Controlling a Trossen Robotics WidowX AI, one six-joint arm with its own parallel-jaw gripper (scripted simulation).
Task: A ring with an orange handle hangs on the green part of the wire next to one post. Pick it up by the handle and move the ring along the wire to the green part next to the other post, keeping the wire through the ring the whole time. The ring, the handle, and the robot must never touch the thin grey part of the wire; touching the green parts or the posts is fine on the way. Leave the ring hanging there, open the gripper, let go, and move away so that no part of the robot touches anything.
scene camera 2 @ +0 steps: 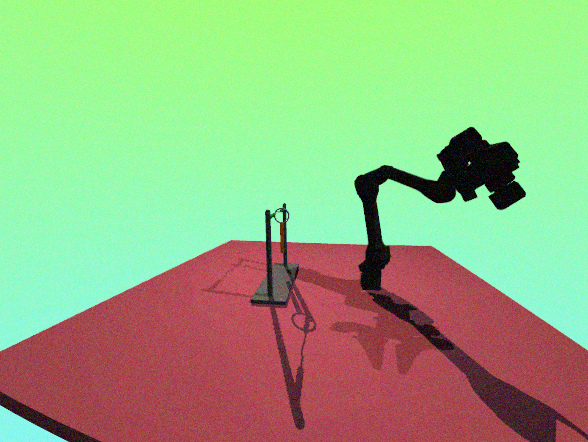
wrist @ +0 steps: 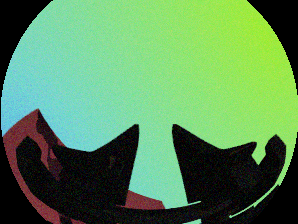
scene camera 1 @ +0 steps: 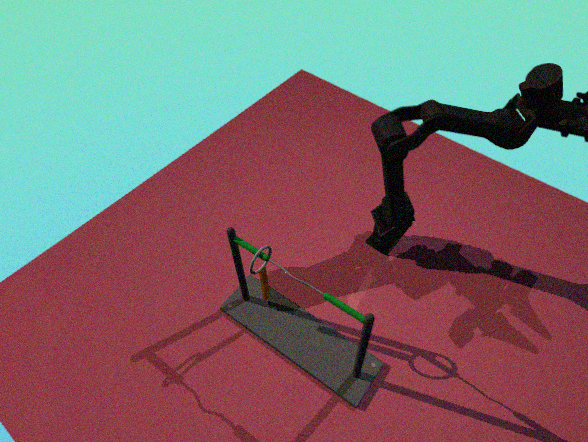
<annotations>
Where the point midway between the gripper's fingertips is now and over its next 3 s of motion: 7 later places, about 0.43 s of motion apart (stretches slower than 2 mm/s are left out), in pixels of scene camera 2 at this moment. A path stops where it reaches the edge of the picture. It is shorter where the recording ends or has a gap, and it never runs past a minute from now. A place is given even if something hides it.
My gripper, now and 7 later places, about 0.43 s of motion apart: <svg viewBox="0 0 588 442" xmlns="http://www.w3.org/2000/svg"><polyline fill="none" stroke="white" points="507,151 462,147 399,149 332,156 282,166 258,176 253,184 258,189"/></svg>
</annotations>
